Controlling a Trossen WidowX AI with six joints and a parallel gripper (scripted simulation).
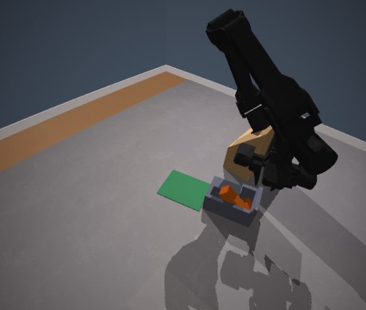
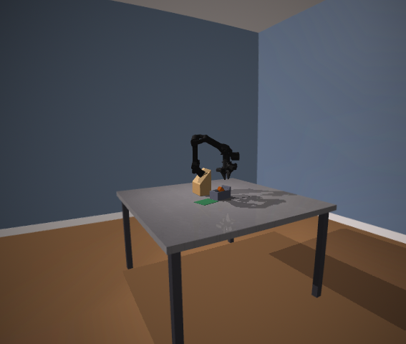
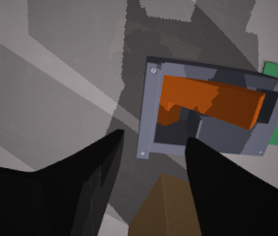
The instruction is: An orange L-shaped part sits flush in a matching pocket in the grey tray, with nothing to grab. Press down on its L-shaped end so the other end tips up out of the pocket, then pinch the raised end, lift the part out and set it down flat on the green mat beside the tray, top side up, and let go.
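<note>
Right now my gripper tip is 10 cm above the orange L-shaped part, 4 cm to the left of it and 1 cm short of it. The rest, counted from my gripper tip: green mat: 21 cm to the right, 16 cm below, 7 cm ahead.
</note>
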